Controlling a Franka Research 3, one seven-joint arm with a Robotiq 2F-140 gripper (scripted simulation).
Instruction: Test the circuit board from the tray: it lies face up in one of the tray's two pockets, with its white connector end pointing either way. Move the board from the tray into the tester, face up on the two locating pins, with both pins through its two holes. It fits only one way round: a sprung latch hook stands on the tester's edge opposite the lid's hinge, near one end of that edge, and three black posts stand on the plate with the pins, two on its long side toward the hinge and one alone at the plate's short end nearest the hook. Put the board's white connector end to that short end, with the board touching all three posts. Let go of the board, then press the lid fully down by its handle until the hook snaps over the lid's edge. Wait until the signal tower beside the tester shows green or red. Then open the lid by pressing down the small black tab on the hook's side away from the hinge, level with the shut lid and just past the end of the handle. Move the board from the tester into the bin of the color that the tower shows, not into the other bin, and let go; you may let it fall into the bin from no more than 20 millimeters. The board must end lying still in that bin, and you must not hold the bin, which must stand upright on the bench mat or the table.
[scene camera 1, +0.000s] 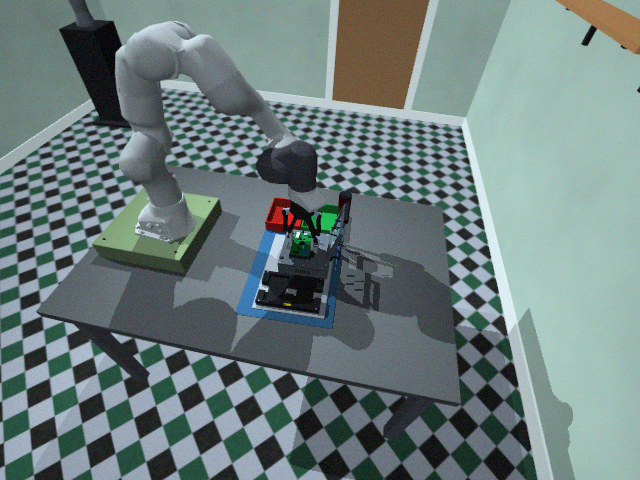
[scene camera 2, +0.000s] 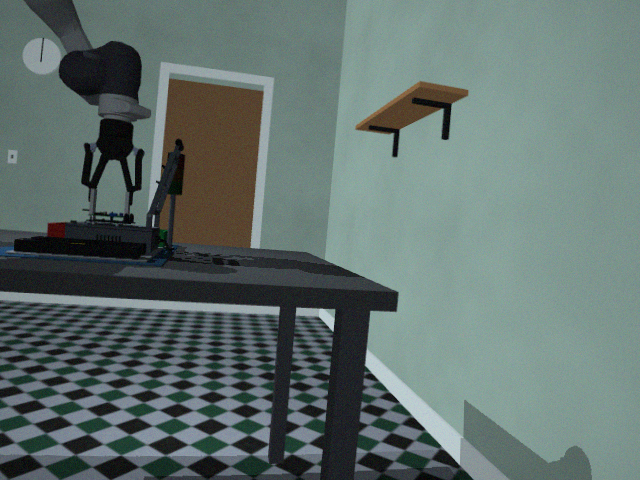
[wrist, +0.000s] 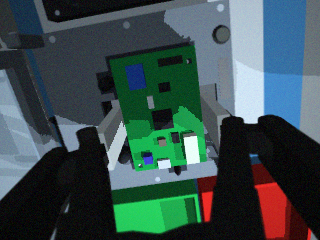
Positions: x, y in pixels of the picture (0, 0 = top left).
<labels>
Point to a green bin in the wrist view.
181, 211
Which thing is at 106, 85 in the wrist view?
A tester plate.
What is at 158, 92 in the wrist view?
A green circuit board.
</labels>
